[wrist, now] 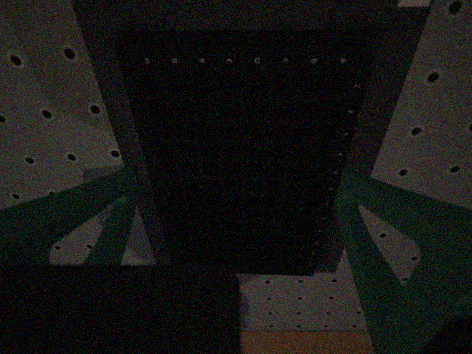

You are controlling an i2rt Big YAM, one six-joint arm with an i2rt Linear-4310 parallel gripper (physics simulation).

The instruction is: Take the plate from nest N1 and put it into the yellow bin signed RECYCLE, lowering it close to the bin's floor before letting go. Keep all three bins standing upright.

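Frame: origin at the arm's base, x ahead, y left, z up, level; metres.
Seen in the pictures: gripper, fingertip midpoint: (pixel 235 178).
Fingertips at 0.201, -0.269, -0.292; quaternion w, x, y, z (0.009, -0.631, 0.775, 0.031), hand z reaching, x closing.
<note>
Pixels of each thing's top centre, then the offset from my fingertips to it, as dx, dy, dz. "spot": a spot on its surface instead. Level surfaces: height alone.
- black plate, middle of its top: (pixel 242 194) -0.002, -0.004, +0.010
- dark grey nest, surface spot: (pixel 400 60) spot: +0.040, -0.069, -0.004
- orange-brown surface, its level: dz -0.028
- small pale patch, surface spot: (pixel 414 2) spot: +0.058, -0.071, -0.004
A black plate (pixel 240 150) with a row of small pale characters along its top edge and more down its right side fills the middle of the dark wrist view. It sits in a dark grey nest (pixel 400 60), whose rim shows around it. My gripper (pixel 235 178) is open, its green fingers standing wide on the left and right sides of the plate, with nothing held between them. How high the fingertips are against the plate is hard to tell in the dim picture. The yellow RECYCLE bin does not show in this view.
A pale board with rows of round holes (pixel 300 310) lies around the nest. An orange-brown surface (pixel 305 342) shows at the bottom edge. A black block-like shape (pixel 115 310) hides the lower left. A small pale patch (pixel 414 2) shows at the top right.
</note>
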